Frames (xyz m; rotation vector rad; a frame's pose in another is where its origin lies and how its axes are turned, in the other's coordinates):
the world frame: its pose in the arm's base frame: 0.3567 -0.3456 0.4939 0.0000 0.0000 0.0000
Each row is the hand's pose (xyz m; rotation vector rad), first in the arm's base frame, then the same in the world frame.
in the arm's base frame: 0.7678 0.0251 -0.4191 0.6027 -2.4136 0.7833
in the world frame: 0.4111 0.3707 -0.9130 0.6027 -2.4136 0.7833
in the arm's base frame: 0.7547 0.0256 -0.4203 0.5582 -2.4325 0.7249
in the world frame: 0.3980 0.3712 -0.9142 0.5582 -2.4325 0.7249
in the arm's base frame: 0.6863 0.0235 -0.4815 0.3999 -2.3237 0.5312
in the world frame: 0.3296 0.3691 -0.9754 0.3999 -2.3237 0.5312
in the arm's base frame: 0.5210 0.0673 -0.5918 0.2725 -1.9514 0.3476
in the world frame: 0.1643 0.4129 -1.0857 0.2725 -1.9514 0.3476
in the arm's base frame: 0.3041 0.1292 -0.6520 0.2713 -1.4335 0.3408
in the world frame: -0.0526 0.4748 -1.1459 0.2713 -1.4335 0.3408
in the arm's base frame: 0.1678 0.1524 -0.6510 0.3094 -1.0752 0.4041
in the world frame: -0.1889 0.4980 -1.1449 0.3094 -1.0752 0.4041
